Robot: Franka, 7 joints.
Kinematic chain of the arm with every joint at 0, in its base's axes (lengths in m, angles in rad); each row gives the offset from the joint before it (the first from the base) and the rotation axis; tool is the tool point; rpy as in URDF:
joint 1: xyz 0 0 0.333 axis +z
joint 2: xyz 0 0 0 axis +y
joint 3: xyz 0 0 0.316 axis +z
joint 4: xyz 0.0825 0 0 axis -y
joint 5: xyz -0.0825 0 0.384 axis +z
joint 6: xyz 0 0 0 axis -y
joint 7: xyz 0.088 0 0 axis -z
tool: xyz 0 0 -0.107 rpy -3.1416 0 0
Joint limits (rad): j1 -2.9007..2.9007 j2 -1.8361..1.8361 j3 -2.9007..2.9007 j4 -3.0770..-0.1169 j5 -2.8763..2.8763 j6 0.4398..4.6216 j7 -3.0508..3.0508
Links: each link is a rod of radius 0.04 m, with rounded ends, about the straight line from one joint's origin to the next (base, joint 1, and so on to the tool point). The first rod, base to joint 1, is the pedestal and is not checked.
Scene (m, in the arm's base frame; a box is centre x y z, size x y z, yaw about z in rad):
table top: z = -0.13
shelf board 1: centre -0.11 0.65 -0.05 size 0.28 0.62 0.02 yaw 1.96
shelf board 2: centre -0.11 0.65 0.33 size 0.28 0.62 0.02 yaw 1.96
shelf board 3: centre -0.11 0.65 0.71 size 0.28 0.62 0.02 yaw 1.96
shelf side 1: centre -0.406 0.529 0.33 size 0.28 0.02 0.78 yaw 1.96
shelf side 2: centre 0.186 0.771 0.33 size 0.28 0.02 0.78 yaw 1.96
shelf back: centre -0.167 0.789 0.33 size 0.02 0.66 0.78 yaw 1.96
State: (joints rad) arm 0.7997 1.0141 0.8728 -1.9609 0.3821 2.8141 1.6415
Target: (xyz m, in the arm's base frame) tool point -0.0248 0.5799 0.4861
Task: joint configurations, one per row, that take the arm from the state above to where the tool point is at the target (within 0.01 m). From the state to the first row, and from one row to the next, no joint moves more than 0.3 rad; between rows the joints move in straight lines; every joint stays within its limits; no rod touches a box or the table.
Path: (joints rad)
1: 0.7018 0.8415 0.8510 -2.1785 0.3910 2.7685 1.6415
2: 0.6040 0.6690 0.8292 -2.3960 0.3999 2.7229 1.6415
3: 0.5061 0.4964 0.8075 -2.6136 0.4088 2.6773 1.6415
4: 0.5922 0.2079 0.7657 -2.6350 0.4290 2.7396 1.6415
5: 0.6784 -0.0806 0.7239 -2.6563 0.4493 2.8020 1.6415
6: 0.7645 -0.3691 0.6822 -2.6777 0.4695 2.8643 1.6415
7: 0.8506 -0.6576 0.6404 -2.6990 0.4898 2.9266 1.6415
8: 0.8332 -0.4437 0.7116 -2.5202 0.4646 2.9196 1.6415
9: 0.8158 -0.2298 0.7828 -2.3414 0.4395 2.9125 1.6415
10: 0.7984 -0.0159 0.8540 -2.1625 0.4143 2.9054 1.6415

